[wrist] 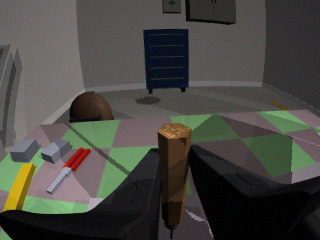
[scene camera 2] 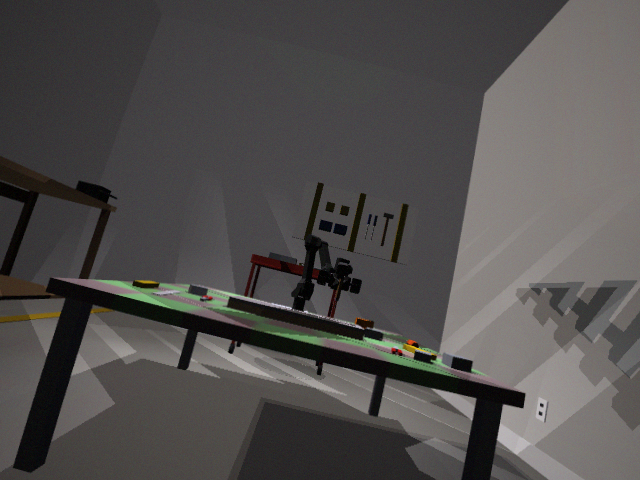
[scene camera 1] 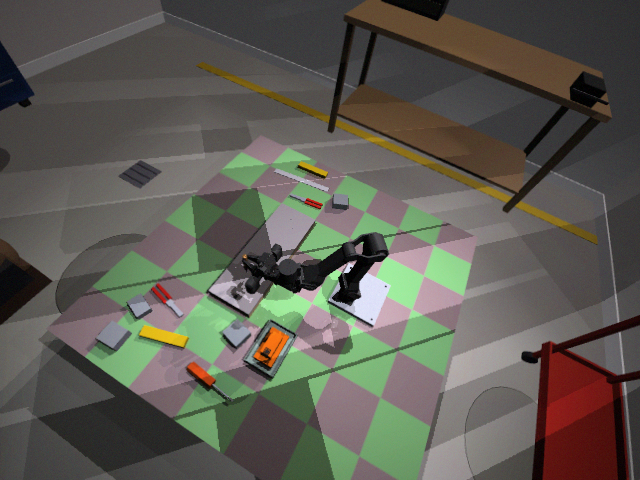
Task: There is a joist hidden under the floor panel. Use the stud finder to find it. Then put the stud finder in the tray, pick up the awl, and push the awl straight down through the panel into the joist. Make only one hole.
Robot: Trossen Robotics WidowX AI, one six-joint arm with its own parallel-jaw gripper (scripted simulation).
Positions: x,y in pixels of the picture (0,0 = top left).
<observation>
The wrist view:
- my gripper: 173,153
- awl: 173,140, held by my gripper
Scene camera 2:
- my gripper: 340,283
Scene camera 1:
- my gripper: 244,258
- orange stud finder: 268,351
</observation>
